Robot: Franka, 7 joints.
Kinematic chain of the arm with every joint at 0, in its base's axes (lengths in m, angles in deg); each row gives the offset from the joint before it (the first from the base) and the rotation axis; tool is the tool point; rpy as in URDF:
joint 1: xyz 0 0 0.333 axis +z
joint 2: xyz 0 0 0 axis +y
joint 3: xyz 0 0 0.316 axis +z
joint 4: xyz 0.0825 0 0 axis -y
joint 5: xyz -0.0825 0 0.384 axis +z
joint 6: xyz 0 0 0 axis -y
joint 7: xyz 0.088 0 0 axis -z
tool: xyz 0 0 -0.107 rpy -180 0 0
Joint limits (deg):
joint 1: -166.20..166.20
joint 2: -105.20..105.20
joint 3: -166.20..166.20
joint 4: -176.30..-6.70
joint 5: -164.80..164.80
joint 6: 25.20..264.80
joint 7: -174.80..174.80
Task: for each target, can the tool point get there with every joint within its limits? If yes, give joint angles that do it. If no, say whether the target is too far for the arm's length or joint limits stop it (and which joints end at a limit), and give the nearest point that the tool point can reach.
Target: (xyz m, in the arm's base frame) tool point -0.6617 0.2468 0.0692
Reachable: yes | joints 120.90 81.52 46.21 -74.26 -115.09 168.17 -87.44
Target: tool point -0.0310 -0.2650 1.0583
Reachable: yes | joints 112.18 -44.76 39.86 -52.55 -110.31 70.49 119.36
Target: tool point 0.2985 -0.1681 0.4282
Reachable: yes | joints 23.33 -51.01 -44.08 -149.73 -36.03 99.55 -89.60
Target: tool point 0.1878 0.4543 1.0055
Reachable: yes | joints 111.51 44.10 -117.43 -45.01 115.84 155.74 85.83
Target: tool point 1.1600 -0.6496 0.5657
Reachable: no: too far | nearest point 0.7373 -0.4129 0.4809 | short by 0.492 m
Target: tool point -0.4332 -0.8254 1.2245
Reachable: no: too far | nearest point -0.2881 -0.5490 0.9259 | short by 0.432 m
